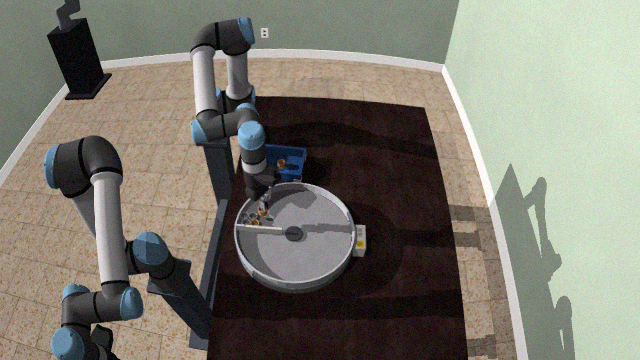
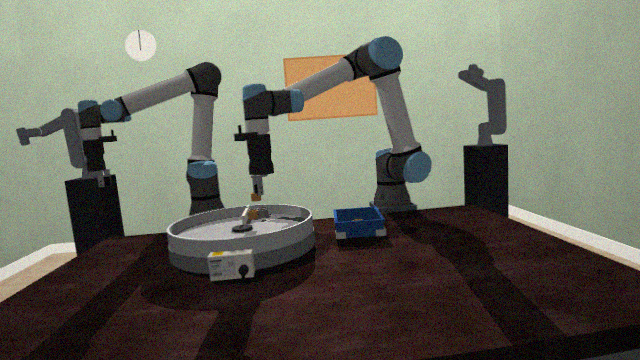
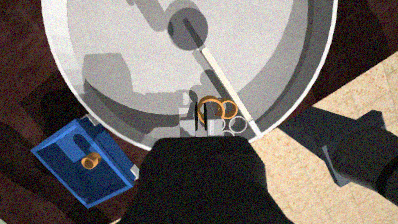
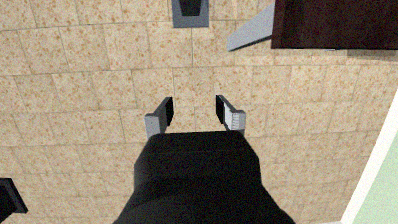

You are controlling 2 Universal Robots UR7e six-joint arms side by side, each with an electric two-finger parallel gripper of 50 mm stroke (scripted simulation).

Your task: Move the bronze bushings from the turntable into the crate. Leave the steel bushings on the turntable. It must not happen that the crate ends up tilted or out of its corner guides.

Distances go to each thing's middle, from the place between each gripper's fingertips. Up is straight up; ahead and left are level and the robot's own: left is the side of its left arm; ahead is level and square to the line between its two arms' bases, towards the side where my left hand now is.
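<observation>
My right hand (image 2: 105,185) 340 mm short of the blue crate (image 2: 372,220), 980 mm to the right of it, 160 mm above it. The crate 1 cm ahead of my left hand (image 2: 258,195), 31 cm to the left of it, 13 cm below it. By its middle, the blue crate is nearer to my left hand than to my right hand.
</observation>
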